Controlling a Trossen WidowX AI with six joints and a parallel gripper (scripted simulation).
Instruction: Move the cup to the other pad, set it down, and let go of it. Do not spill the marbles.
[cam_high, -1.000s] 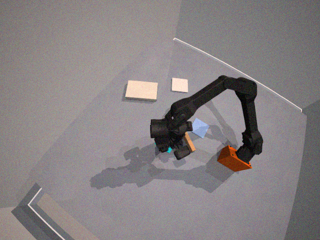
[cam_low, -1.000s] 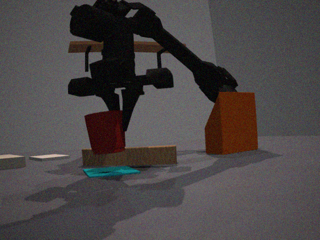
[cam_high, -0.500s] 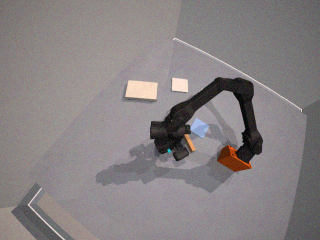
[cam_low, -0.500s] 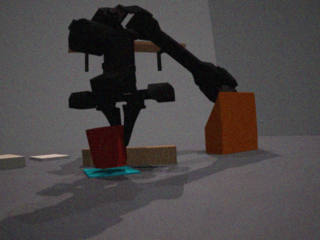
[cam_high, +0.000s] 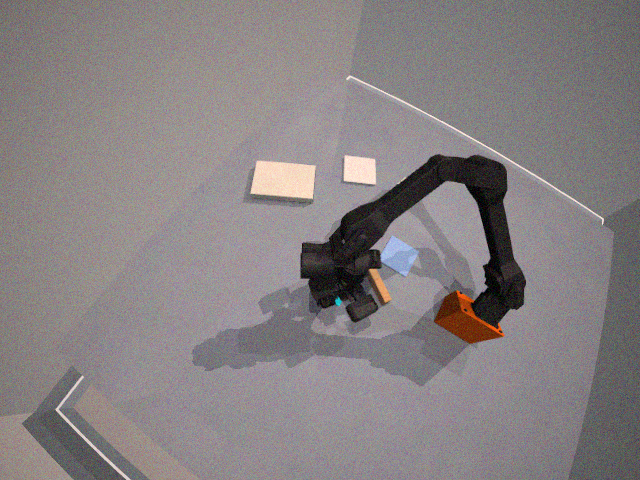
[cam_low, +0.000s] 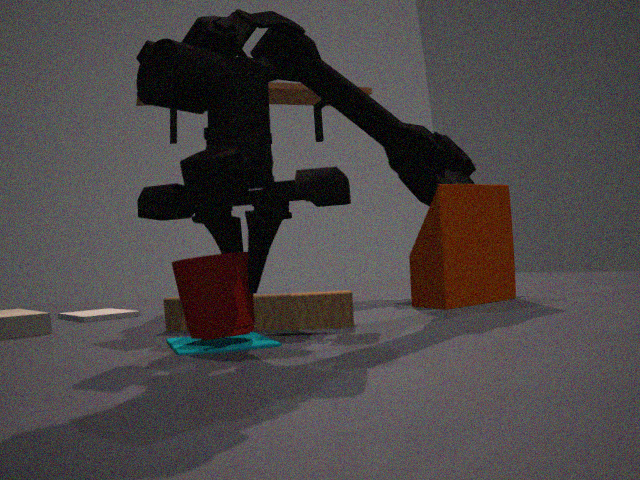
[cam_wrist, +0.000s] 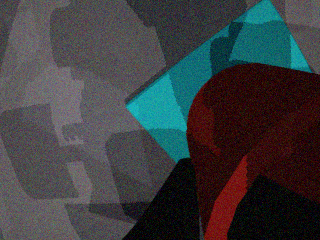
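The red cup lies 2 cm ahead of my gripper tip and 2 cm to the right of it. The rest, counted from my gripper tip: low wooden bar 4 cm behind, 10 cm to the right, 4 cm below; pale blue pad 10 cm behind, 18 cm to the right, 5 cm below.
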